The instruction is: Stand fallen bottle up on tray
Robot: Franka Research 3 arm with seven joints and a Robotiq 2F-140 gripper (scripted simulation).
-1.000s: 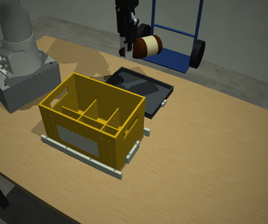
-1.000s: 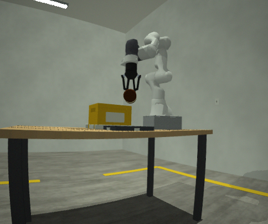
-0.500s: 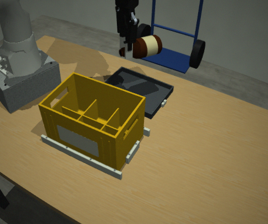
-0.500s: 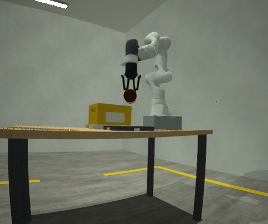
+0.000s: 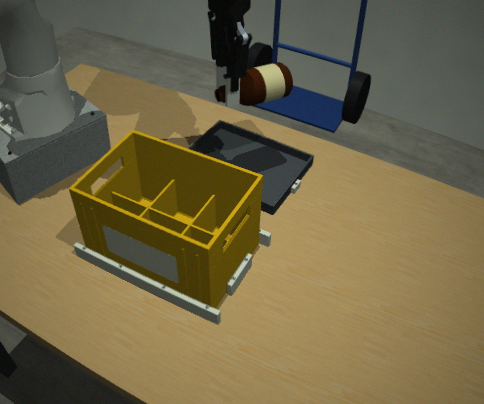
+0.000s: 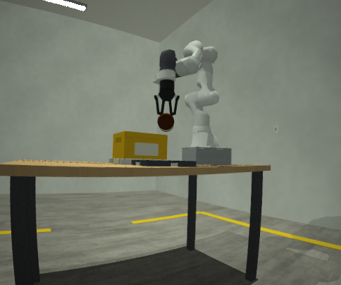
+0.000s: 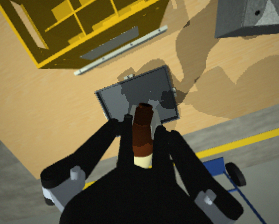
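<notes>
My gripper is now 30 mm short of the bottle, 40 mm to the right of it and 20 mm above it. Also, from my hand: yellow crate (30 mm ahead, 250 mm to the right, 130 mm below); then tray (30 mm ahead, 20 mm to the left, 200 mm below).
</notes>
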